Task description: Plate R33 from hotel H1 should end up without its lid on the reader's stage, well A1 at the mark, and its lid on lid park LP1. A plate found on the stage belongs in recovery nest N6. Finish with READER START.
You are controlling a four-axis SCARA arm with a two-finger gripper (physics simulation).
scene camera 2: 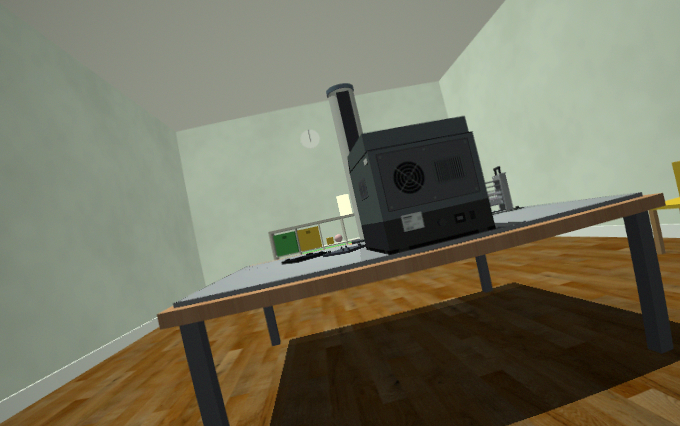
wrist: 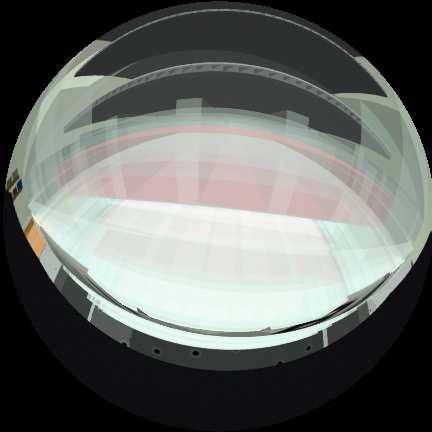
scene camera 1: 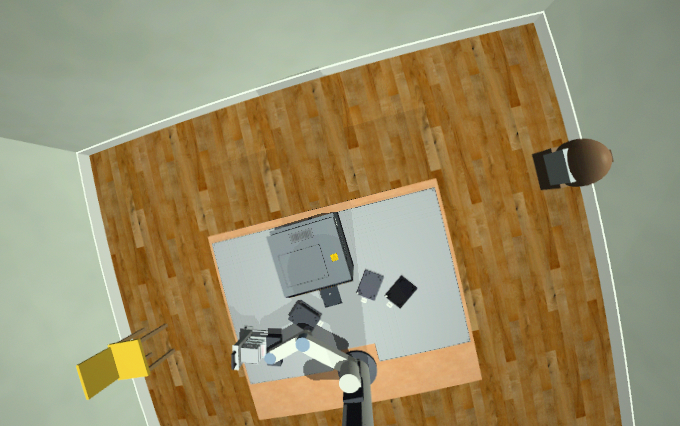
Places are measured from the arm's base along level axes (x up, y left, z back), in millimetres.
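Where they show: gripper, fingertip midpoint: point(scene camera 2: 497, 201).
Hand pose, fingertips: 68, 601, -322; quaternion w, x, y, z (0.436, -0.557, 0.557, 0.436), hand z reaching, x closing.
Note:
Each offset is from my fingertips to the top centre of the thing, as dx, dy, dz. "*": to the spot under its first point.
The reader @[+294, -572, -500] point(scene camera 1: 311, 263) point(scene camera 2: 424, 180) is a large grey box with its stage @[+76, -582, -258] point(scene camera 1: 331, 297) out at the front. I make out no plate on the stage. A hotel point(scene camera 1: 252, 348) point(scene camera 2: 503, 190) with several pale levels stands at the table's left edge; its label is unreadable. The arm's end point(scene camera 1: 270, 358) is right beside it, and my gripper below is mostly hidden from above. I take the gripper as open, with nothing between its fingers. A clear, pink-tinted plate or lid point(wrist: 215, 245) fills the wrist view very close up. R33's name and the mark are unreadable.
A grey pad @[* +5, -385, -128] point(scene camera 1: 304, 314) lies between hotel and stage. Another grey pad point(scene camera 1: 370, 285) and a black pad @[* -43, -983, -118] point(scene camera 1: 401, 291) lie right of the stage; I cannot tell which is LP1 or N6. The arm column point(scene camera 2: 342, 117) stands at the table's front edge.

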